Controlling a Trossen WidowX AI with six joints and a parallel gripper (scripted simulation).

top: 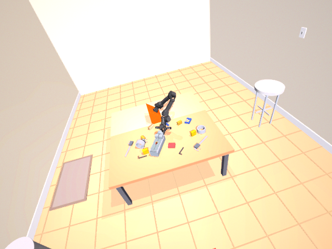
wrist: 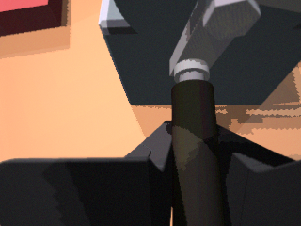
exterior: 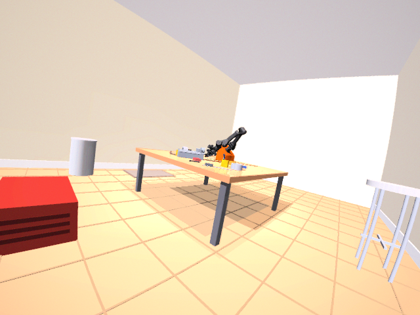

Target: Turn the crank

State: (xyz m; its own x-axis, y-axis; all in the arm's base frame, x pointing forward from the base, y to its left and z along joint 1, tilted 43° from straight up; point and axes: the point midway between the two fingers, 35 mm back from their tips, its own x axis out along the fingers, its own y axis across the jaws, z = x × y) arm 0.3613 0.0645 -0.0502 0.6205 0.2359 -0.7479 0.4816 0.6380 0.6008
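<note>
Now: gripper tip 2 cm past the dark crank handle, 1 cm to the right of it and 3 cm below it. Also, from my gripper tip: red pointer: 16 cm ahead, 10 cm to the right, 5 cm above; red block: 18 cm ahead, 6 cm to the left, 2 cm below.
</note>
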